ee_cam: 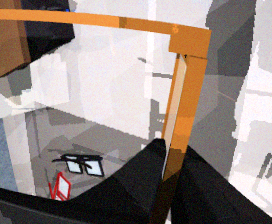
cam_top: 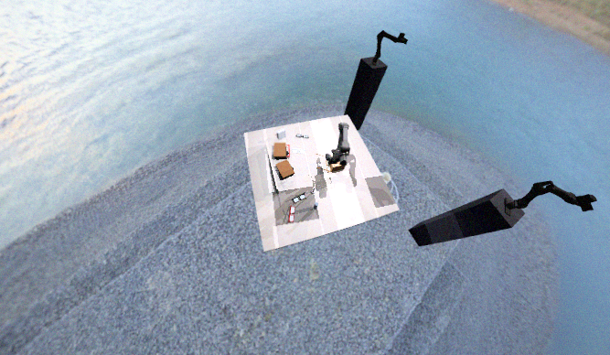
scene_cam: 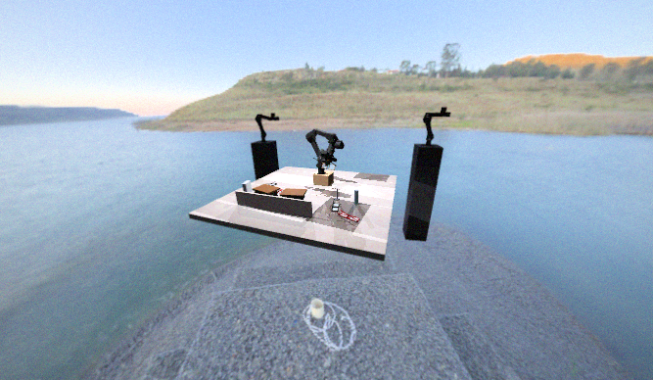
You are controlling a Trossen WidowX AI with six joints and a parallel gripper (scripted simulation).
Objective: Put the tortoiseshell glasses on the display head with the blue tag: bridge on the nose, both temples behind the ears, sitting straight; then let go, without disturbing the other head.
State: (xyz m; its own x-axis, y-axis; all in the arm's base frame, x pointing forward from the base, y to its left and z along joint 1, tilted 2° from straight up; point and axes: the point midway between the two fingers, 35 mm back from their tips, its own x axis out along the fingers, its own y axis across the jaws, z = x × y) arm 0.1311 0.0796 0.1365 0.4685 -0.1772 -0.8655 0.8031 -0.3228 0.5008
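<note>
Right now the brown display head is 330 mm ahead of my gripper tip, 160 mm to the right of it and 150 mm below it.
</note>
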